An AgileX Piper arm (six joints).
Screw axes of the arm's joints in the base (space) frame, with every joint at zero. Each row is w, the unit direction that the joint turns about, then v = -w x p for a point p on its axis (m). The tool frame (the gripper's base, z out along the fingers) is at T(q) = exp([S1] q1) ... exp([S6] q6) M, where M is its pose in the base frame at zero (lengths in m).
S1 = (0, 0, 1, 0, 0, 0)
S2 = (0, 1, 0, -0.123, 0, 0)
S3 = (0, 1, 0, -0.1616, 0, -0.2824)
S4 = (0.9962, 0, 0.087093, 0, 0.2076, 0)
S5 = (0, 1, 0, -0.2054, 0, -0.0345)
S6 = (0.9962, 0, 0.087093, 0, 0.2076, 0)
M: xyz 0.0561 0 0.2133 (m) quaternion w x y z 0.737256 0 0.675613 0
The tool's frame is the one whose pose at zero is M.
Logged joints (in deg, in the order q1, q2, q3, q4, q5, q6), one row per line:
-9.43 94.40 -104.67 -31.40 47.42 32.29
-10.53 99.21 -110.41 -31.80 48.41 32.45
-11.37 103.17 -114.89 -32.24 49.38 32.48
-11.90 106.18 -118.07 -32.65 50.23 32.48
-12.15 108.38 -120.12 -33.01 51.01 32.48
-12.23 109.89 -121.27 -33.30 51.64 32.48
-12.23 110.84 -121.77 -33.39 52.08 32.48
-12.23 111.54 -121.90 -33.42 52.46 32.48
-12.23 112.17 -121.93 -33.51 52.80 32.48
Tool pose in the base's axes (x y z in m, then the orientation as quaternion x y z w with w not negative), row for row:
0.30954 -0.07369 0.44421 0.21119 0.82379 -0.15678 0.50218
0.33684 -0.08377 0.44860 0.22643 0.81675 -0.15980 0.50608
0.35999 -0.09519 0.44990 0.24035 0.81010 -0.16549 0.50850
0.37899 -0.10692 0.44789 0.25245 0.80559 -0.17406 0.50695
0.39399 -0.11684 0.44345 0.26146 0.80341 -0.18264 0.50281
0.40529 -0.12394 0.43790 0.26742 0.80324 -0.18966 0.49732
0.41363 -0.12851 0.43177 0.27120 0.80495 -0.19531 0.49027
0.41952 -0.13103 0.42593 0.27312 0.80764 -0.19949 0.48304
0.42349 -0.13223 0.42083 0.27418 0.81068 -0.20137 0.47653
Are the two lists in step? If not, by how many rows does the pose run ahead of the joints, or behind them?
The pose runs 2 rows behind the joints: the pose in row i belongs to the joints in row i - 2.
